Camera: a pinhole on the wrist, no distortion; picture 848 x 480 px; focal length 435.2 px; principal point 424.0 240.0 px. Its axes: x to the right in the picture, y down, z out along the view. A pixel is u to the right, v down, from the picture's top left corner.
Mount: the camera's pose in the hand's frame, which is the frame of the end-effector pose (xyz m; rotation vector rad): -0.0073 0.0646 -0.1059 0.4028 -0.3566 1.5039
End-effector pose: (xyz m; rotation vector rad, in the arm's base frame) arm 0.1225 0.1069 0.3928 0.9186 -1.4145 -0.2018
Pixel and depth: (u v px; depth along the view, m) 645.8 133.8 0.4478
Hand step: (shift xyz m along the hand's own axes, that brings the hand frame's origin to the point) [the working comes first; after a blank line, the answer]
In the camera's frame: 0.2282 -0.1093 0.4478

0.1199 0.0540 0.3923
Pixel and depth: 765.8 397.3 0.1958
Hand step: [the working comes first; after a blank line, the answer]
In the camera's frame: 0.1538 0.0708 0.1958

-0.0680 0.1106 0.1415
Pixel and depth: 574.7 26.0 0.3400
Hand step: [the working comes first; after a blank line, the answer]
In the camera's frame: 0.1177 -0.1672 0.3400

0.1713 0.0054 0.2434
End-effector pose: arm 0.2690 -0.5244 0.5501 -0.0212 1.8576 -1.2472
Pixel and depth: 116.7 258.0 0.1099
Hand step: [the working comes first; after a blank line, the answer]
In the camera's frame: -0.0776 0.0045 0.1099

-0.0126 -0.0553 -0.0449
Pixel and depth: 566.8 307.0 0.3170
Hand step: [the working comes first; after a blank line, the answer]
In the camera's frame: 0.1040 0.0488 0.3170

-0.0455 0.0094 0.2245
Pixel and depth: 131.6 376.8 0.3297
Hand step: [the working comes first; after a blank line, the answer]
In the camera's frame: -0.2215 0.1036 0.3297

-0.1127 -0.2828 0.0857
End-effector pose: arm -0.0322 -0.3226 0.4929 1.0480 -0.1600 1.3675
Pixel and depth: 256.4 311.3 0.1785
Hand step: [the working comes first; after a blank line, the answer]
In the camera's frame: -0.0687 0.0292 0.1785

-0.0355 -0.0789 0.0208
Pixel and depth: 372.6 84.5 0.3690
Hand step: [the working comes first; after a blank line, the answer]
In the camera's frame: -0.0436 -0.1318 0.3690

0.1303 -0.1498 0.1950
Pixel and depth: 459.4 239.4 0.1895
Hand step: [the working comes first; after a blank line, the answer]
In the camera's frame: 0.0154 -0.0003 0.1895

-0.0025 -0.0105 0.0687
